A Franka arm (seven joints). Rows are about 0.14 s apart.
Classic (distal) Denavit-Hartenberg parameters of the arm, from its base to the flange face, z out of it. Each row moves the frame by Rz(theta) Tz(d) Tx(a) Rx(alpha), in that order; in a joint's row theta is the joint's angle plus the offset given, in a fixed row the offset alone. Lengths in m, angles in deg.
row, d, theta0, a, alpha
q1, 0.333, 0, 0, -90
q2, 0, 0, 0, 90
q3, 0.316, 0, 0.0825, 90
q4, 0, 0, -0.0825, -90
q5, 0.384, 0, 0, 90
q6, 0, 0, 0.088, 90
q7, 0.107, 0, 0, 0
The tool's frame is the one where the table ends.
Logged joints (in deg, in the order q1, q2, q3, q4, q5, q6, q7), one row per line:
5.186, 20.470, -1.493, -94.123, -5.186, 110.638, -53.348
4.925, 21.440, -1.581, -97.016, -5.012, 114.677, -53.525
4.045, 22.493, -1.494, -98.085, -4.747, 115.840, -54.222
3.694, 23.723, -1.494, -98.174, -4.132, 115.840, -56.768
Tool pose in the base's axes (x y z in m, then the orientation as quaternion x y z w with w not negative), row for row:
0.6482, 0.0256, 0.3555, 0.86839, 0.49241, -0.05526, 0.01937
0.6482, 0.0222, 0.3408, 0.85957, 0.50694, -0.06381, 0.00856
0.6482, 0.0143, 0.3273, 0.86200, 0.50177, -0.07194, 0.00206
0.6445, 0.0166, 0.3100, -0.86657, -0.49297, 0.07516, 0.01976
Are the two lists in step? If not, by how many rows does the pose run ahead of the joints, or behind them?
The pose runs 2 rows ahead of the joints: the pose in row i belongs to the joints in row i + 2.
